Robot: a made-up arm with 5 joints.
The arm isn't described. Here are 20 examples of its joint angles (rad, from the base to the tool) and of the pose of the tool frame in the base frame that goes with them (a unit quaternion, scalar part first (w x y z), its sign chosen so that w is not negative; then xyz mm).
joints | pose
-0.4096 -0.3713 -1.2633 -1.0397 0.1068 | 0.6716 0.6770 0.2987 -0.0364 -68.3 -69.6 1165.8
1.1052 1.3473 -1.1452 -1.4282 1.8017 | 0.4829 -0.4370 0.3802 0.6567 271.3 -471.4 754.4
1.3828 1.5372 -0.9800 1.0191 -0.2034 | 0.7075 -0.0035 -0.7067 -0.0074 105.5 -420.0 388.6
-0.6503 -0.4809 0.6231 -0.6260 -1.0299 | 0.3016 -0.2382 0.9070 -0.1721 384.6 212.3 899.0
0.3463 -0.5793 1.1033 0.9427 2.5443 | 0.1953 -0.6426 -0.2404 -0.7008 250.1 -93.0 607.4
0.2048 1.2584 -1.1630 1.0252 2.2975 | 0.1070 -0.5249 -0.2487 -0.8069 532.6 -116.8 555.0
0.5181 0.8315 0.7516 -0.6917 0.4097 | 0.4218 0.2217 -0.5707 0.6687 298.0 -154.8 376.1
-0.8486 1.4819 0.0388 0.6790 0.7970 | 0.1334 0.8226 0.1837 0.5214 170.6 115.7 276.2
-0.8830 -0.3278 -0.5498 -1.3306 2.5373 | 0.2049 -0.8043 -0.1489 0.5375 150.1 82.1 1191.0
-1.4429 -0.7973 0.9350 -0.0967 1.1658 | 0.6437 -0.1479 0.1377 -0.7381 114.5 353.8 806.4
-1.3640 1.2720 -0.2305 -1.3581 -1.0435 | 0.2804 -0.5691 0.7660 -0.1038 191.0 476.4 499.6
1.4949 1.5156 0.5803 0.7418 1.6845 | 0.0615 0.7296 -0.6645 0.1490 30.2 47.2 367.4
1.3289 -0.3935 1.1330 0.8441 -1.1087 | 0.6445 -0.2934 -0.6389 -0.3005 69.4 -227.2 564.3
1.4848 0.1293 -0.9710 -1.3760 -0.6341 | 0.4526 0.5666 0.0198 -0.6883 33.6 -170.0 1150.9
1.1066 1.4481 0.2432 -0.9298 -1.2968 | 0.3798 -0.4401 -0.8091 -0.0856 143.9 -267.4 283.3
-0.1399 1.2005 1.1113 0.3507 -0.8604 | 0.9028 0.3526 -0.1983 0.1460 -10.3 -37.3 407.0
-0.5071 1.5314 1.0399 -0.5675 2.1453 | 0.3607 -0.7439 -0.3504 -0.4402 -13.9 -55.0 350.1
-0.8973 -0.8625 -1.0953 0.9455 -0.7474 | 0.5521 -0.1729 0.8064 -0.1226 7.8 -104.4 1162.1
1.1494 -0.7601 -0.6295 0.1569 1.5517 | 0.4389 -0.4894 0.3077 0.6879 50.2 -30.8 1211.0
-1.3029 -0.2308 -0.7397 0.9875 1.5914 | 0.6064 -0.0005 -0.0133 -0.7951 149.2 290.3 1058.7
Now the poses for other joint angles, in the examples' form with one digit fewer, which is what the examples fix.
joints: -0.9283 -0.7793 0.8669 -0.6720 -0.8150
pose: 0.398 -0.303 0.843 -0.196 281 253 911
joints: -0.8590 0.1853 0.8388 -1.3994 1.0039
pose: 0.440 0.048 0.324 -0.836 331 305 653
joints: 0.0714 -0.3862 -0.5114 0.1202 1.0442
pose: 0.067 0.374 0.228 -0.896 310 -27 1154
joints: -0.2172 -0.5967 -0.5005 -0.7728 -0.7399
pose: 0.758 0.264 0.575 -0.158 98 -17 1214
